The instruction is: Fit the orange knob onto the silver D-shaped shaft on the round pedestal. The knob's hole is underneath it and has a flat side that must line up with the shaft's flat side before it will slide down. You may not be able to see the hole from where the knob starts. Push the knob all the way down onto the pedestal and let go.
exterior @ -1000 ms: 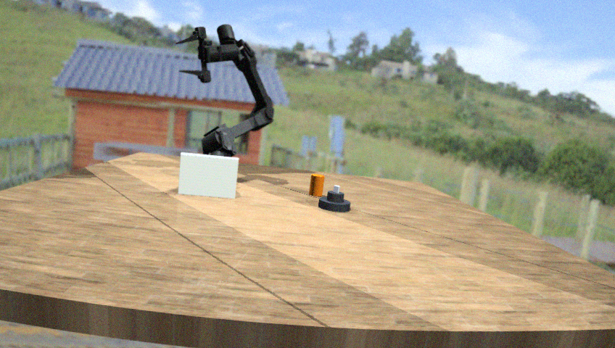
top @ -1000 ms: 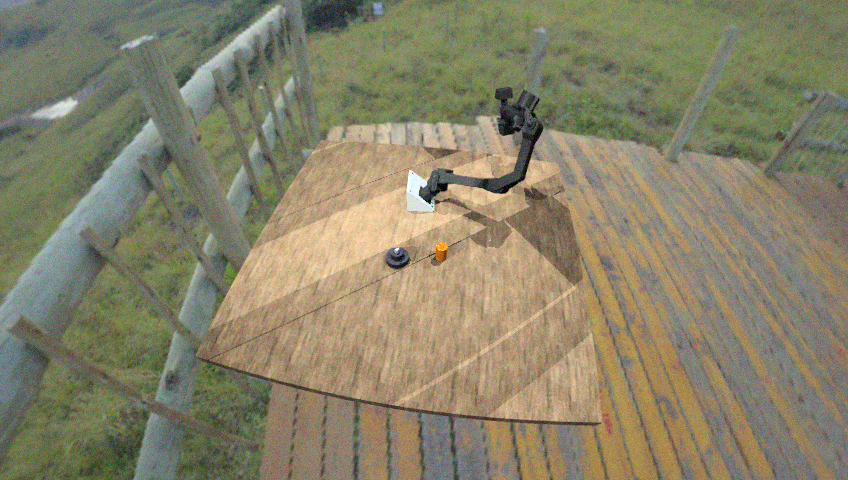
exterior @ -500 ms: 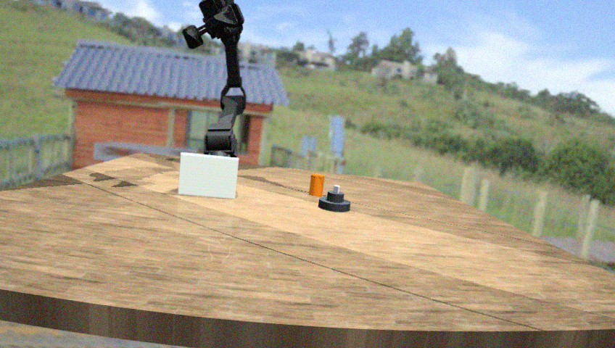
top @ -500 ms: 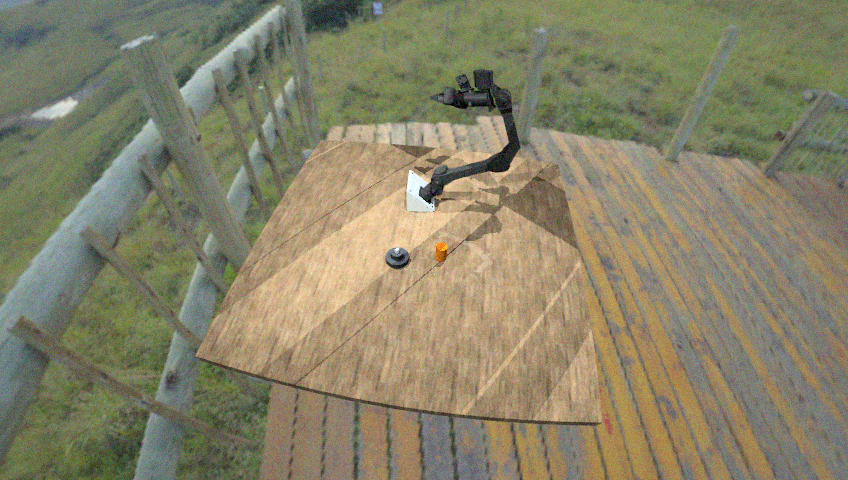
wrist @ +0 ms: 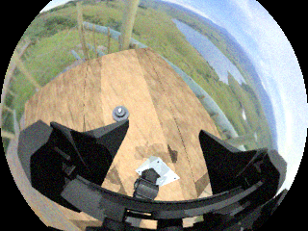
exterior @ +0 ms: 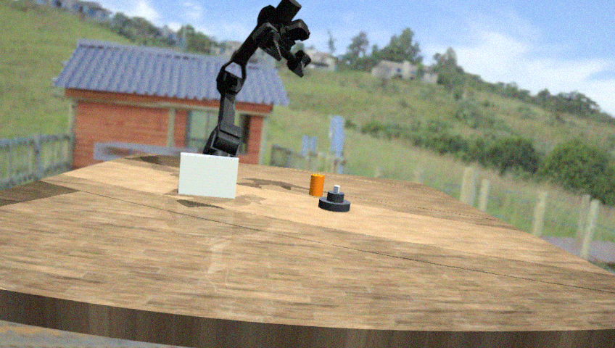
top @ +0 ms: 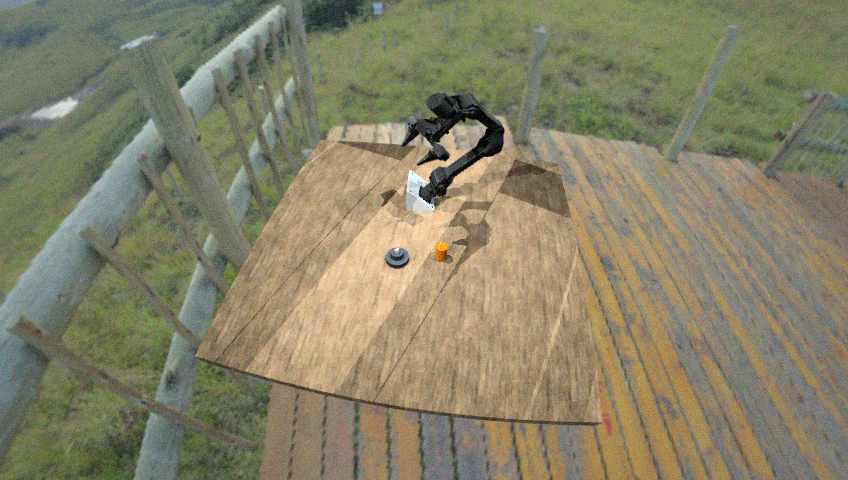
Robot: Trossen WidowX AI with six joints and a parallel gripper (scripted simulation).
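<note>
My gripper tip is now 12 cm short of the orange knob, 13 cm to the right of it and 31 cm above it. Also, from my gripper tip: round pedestal: 15 cm ahead, 3 cm to the right, 32 cm below.
</note>
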